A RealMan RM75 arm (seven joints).
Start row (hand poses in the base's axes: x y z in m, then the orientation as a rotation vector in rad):
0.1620 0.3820 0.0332 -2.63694 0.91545 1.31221
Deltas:
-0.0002 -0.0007 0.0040 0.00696 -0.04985 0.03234
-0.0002 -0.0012 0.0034 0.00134 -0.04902 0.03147
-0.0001 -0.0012 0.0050 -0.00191 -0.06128 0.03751
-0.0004 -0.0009 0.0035 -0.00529 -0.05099 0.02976
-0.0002 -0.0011 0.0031 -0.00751 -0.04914 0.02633
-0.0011 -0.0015 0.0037 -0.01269 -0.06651 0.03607
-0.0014 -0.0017 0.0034 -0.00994 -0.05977 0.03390
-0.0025 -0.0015 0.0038 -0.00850 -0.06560 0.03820
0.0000 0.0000 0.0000 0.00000 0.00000 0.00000
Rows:
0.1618 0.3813 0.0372 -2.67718 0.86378 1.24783
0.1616 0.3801 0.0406 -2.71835 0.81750 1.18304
0.1615 0.3789 0.0456 -2.76815 0.76397 1.10009
0.1611 0.3780 0.0491 -2.80901 0.72337 1.02942
0.1609 0.3769 0.0522 -2.84672 0.68844 0.95981
0.1598 0.3754 0.0559 -2.89684 0.64126 0.86393
0.1584 0.3737 0.0593 -2.93804 0.59489 0.77657
0.1559 0.3722 0.0631 -2.97773 0.54022 0.67954
0.1559 0.3722 0.0631 -2.97773 0.54022 0.67954

